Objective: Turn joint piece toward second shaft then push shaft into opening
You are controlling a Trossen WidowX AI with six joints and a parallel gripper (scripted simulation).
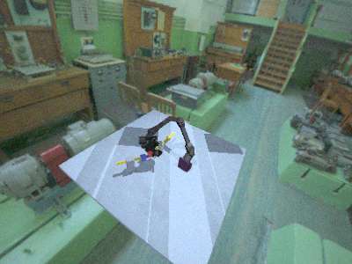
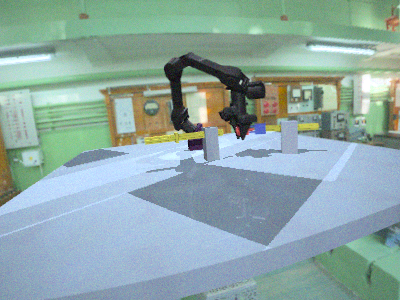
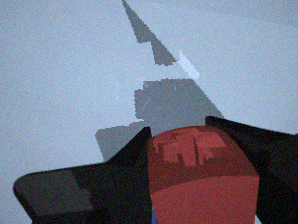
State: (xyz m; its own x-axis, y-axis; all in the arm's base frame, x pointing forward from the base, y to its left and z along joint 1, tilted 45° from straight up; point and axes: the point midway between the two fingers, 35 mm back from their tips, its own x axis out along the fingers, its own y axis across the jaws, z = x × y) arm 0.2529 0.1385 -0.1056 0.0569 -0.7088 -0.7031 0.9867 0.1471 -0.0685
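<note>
The red joint piece is 2 cm to the left of my gripper tip and 4 cm above it.
</note>
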